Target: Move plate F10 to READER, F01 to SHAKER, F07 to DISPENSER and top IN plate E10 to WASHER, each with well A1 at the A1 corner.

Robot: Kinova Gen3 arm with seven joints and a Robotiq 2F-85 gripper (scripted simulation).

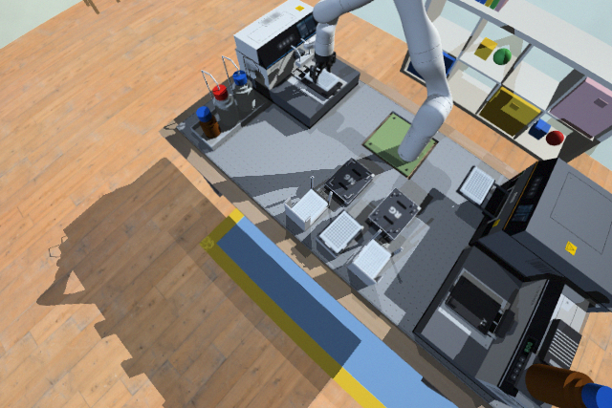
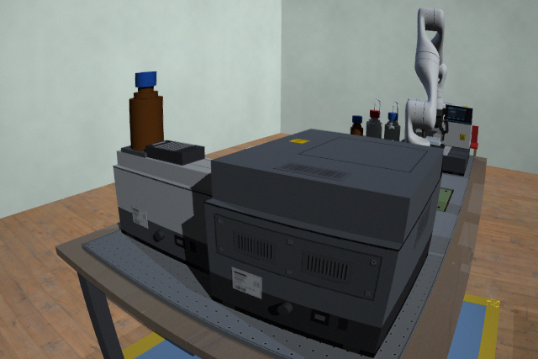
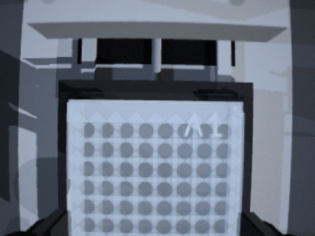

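Right now the A1 mark is 5 cm to the right of my hand, 3 cm below it and 3 cm behind it. Also, from my hand: washer (25 cm to the right, 2 cm below, 1 cm ahead); tall brown bottle (114 cm to the left, 45 cm ahead, 17 cm above).
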